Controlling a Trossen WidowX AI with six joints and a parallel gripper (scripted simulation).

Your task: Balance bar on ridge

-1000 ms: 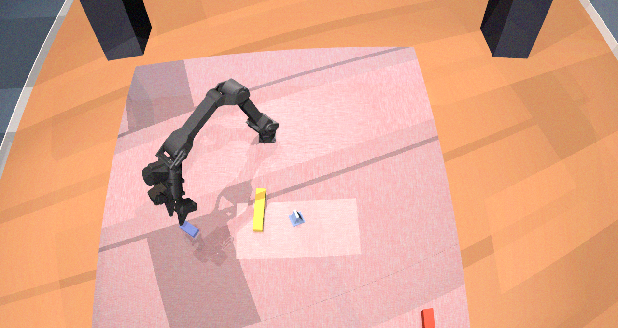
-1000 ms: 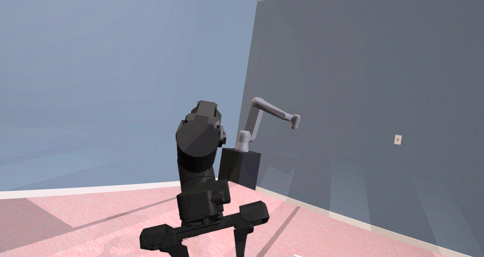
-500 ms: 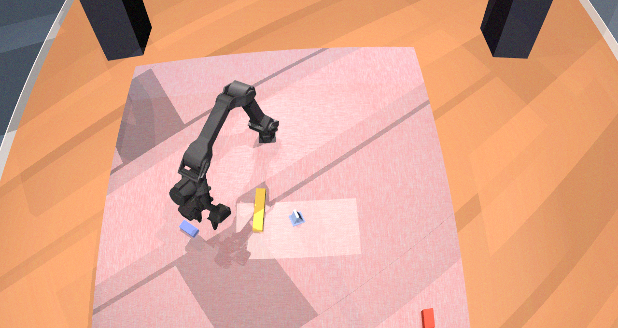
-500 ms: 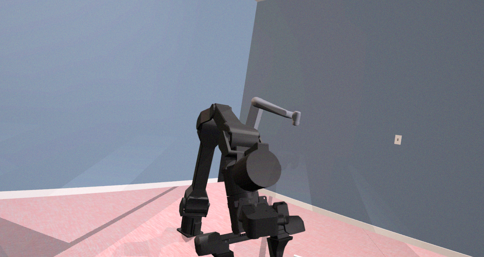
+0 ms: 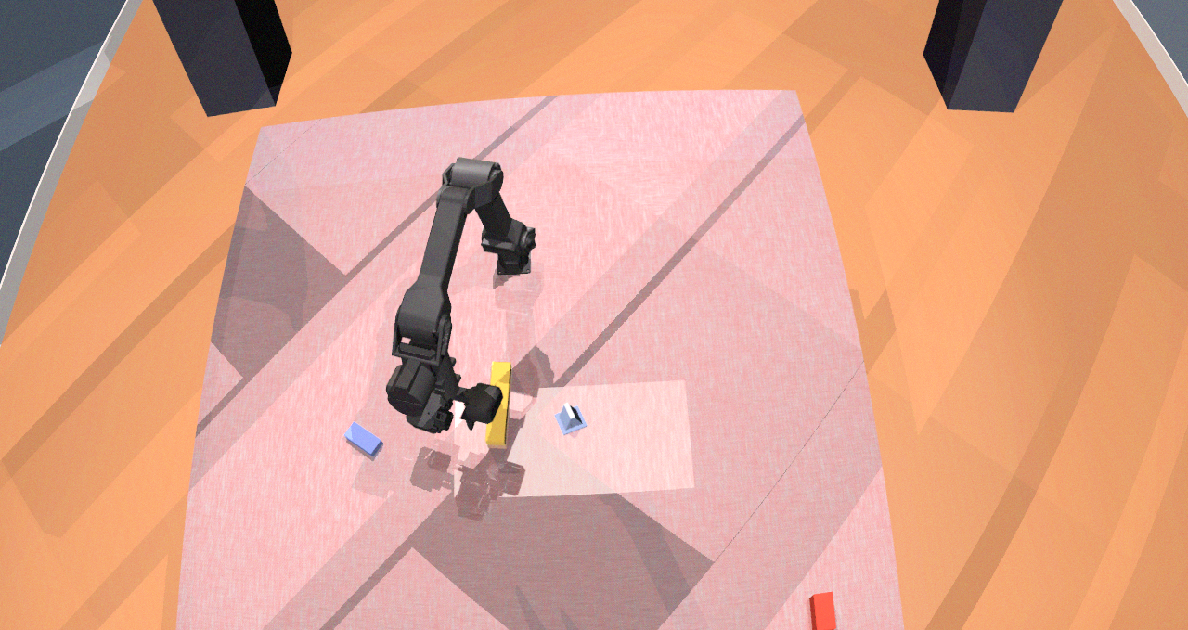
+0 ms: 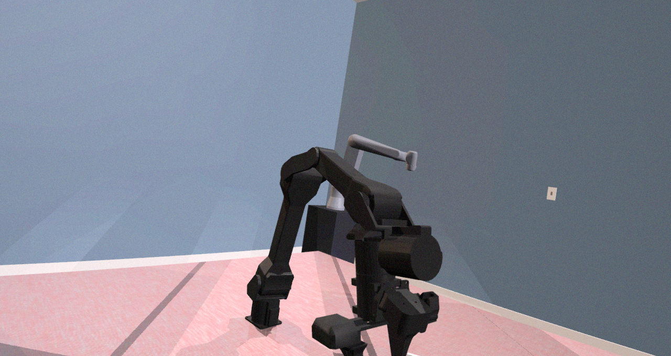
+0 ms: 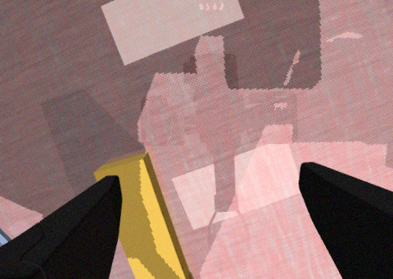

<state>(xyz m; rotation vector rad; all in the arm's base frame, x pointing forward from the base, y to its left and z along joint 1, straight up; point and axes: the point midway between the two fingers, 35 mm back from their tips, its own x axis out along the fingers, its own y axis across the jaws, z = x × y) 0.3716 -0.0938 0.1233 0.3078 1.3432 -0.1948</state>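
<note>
Right now my gripper tip is 7 cm past the yellow bar, 7 cm to the right of it and 8 cm above it. The rest, counted from my gripper tip: ridge: 4 cm behind, 19 cm to the left, 5 cm below; red block: 36 cm ahead, 59 cm to the left, 7 cm below; light blue block: 1 cm behind, 18 cm to the right, 8 cm below.
</note>
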